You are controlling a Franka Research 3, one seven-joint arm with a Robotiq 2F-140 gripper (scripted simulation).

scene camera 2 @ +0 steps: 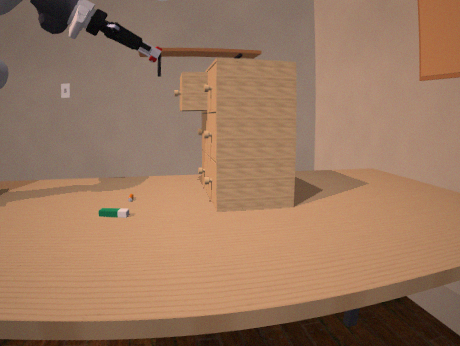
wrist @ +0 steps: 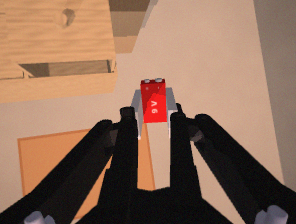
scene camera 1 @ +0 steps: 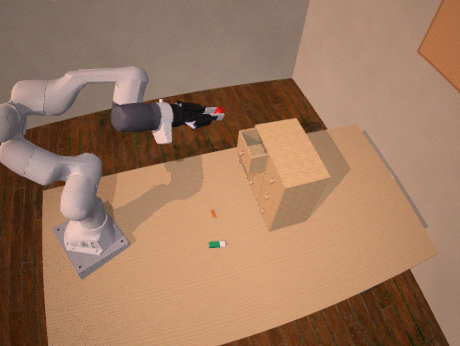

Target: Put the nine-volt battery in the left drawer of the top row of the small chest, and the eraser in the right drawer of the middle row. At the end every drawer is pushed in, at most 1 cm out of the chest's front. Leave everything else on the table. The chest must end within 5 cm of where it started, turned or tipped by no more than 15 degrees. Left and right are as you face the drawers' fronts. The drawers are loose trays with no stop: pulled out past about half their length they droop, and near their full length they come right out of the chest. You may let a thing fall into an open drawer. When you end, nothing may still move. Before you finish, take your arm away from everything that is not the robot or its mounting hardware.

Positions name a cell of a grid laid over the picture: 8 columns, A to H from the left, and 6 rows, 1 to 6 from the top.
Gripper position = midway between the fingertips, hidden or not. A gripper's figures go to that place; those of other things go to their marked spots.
Scene:
My gripper (wrist: E3): 0.22 m from the lens. A red nine-volt battery (wrist: E3) is 0.20 m from the lens.

